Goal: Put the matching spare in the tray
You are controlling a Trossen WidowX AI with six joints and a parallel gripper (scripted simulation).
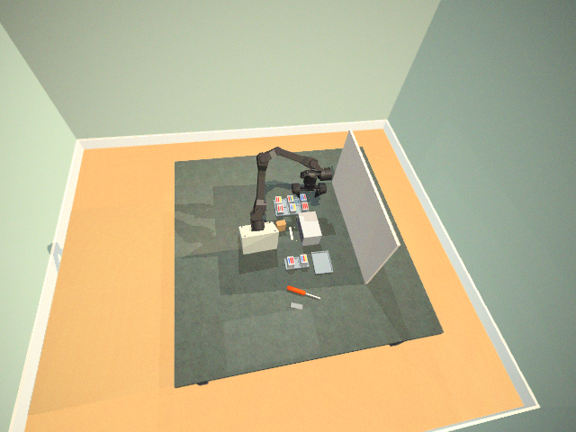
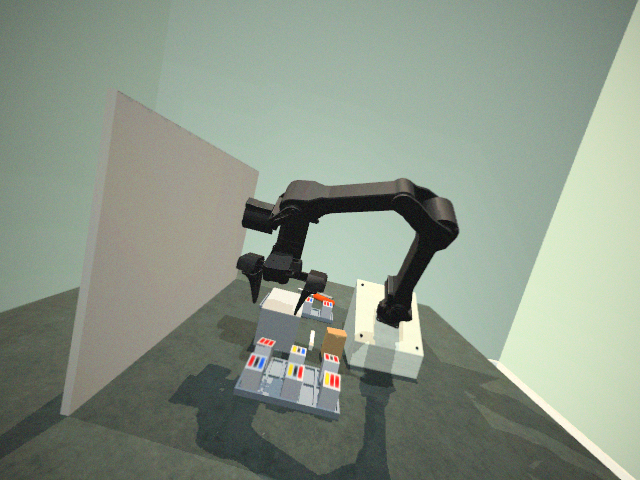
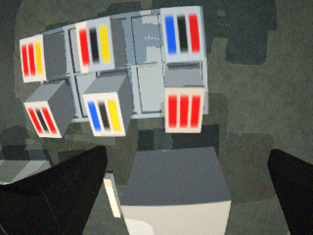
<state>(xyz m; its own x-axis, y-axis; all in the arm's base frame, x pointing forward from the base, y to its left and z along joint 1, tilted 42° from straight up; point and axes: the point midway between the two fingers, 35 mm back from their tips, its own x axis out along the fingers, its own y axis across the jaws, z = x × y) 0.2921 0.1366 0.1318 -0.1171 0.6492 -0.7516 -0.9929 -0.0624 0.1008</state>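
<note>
Now: gripper tip 150 mm to the left of the mounted unit and 90 mm above it. The rest, counted from my gripper tip: tall white panel 250 mm ahead, 130 mm to the right, 90 mm above; brown block 150 mm behind, 120 mm to the right, 100 mm below.
</note>
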